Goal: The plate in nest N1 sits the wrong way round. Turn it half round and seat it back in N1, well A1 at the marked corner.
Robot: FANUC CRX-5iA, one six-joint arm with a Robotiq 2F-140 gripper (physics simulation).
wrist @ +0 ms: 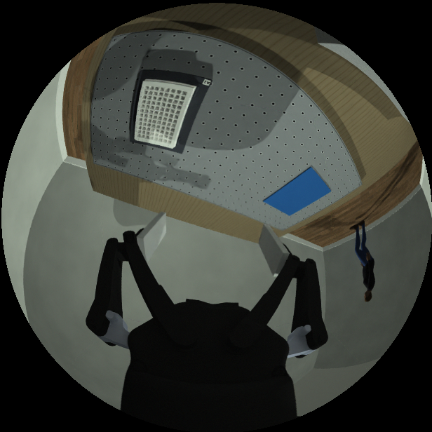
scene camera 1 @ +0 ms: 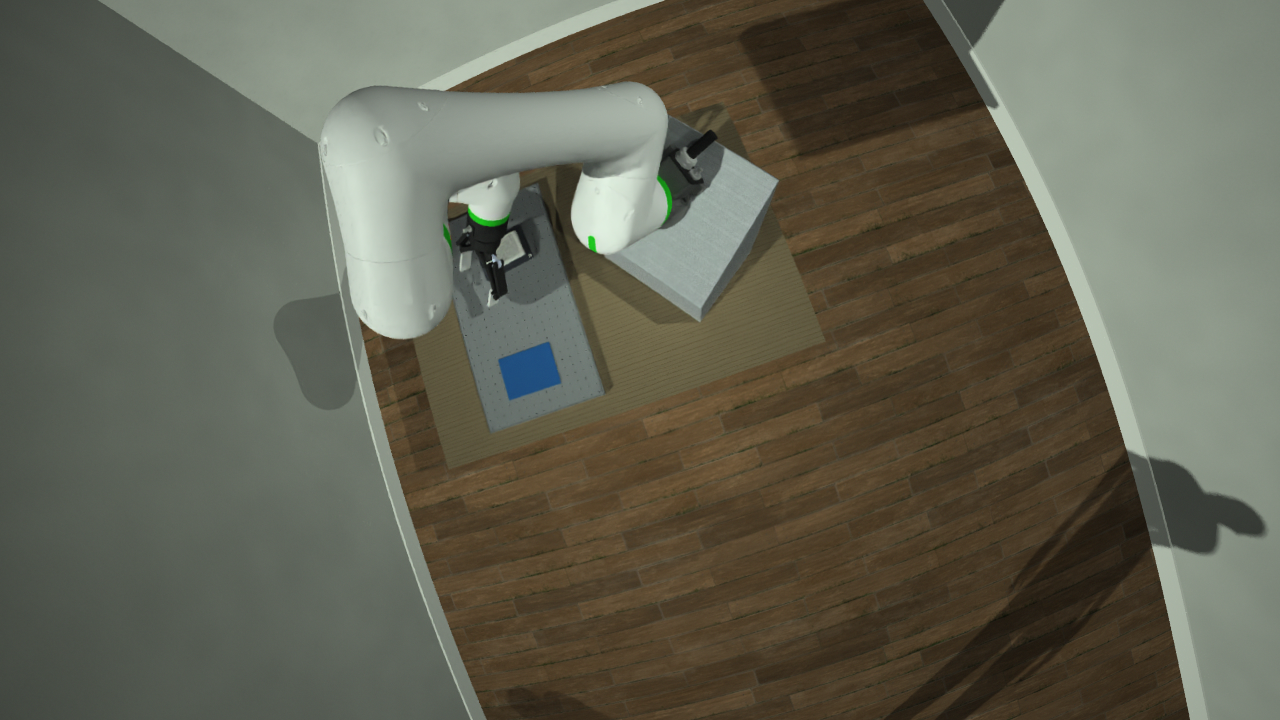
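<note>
The white plate (scene camera 1: pixel 512 249) (wrist: pixel 162 115), with its grid of wells, lies in a dark nest (wrist: pixel 192 117) on the grey perforated board. A small white label (wrist: pixel 206 81) marks the nest's upper right corner in the wrist view. The wells are too small to tell which is A1. My gripper (scene camera 1: pixel 478 279) (wrist: pixel 213 228) is open, with nothing between its fingers. It hangs above the board, beside the plate. In the scene view the gripper and wrist hide part of the nest and plate.
A blue rectangle (scene camera 1: pixel 529 369) (wrist: pixel 298 191) lies on the perforated board (scene camera 1: pixel 537 317) (wrist: pixel 240 130), away from the nest. The arm's base stands on a large grey block (scene camera 1: pixel 698 241) beside the board. A person (wrist: pixel 368 270) shows at the right of the wrist view.
</note>
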